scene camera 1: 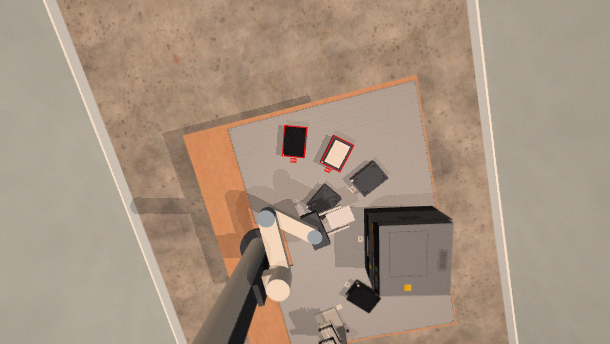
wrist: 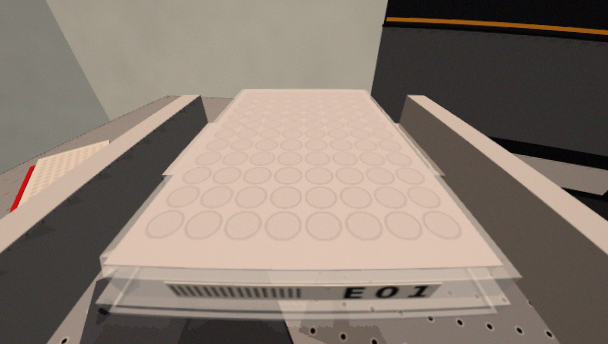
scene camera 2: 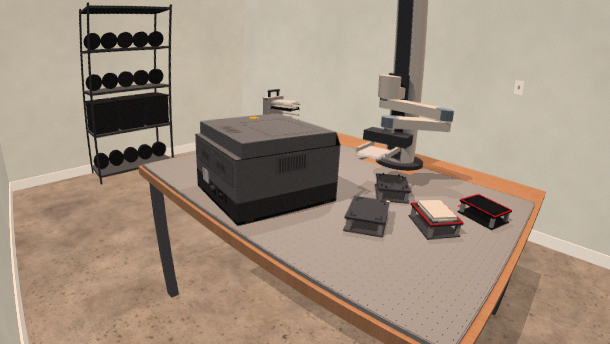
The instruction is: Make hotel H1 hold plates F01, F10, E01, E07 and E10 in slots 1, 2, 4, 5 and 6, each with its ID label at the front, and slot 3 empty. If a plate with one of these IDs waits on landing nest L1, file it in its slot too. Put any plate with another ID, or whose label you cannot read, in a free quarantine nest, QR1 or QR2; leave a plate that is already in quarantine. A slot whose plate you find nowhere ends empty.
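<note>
My gripper [scene camera 1: 340,218] [scene camera 2: 376,151] [wrist: 303,113] is shut on the pale plate E01 [scene camera 1: 337,217] [scene camera 2: 372,150] [wrist: 300,200]. The plate is level above the table, and its E01 label faces the wrist camera. Hotel H1 [scene camera 1: 330,334] [scene camera 2: 267,105] stands at the far end, with pale plates in it; its slots and labels are too small to read. One red-rimmed quarantine nest [scene camera 1: 283,141] [scene camera 2: 472,209] is empty. The other red-rimmed nest [scene camera 1: 348,155] [scene camera 2: 425,215] [wrist: 22,190] holds a cream plate [scene camera 1: 338,153] [scene camera 2: 436,210] [wrist: 65,167], its label unreadable.
Two dark nests, one [scene camera 1: 369,178] [scene camera 2: 367,210] outer and one [scene camera 1: 324,199] [scene camera 2: 393,187] inner, bear no plate. A large grey instrument [scene camera 1: 415,255] [scene camera 2: 270,160] [wrist: 490,85] stands beside them. A black nest [scene camera 1: 363,296] lies between it and the hotel.
</note>
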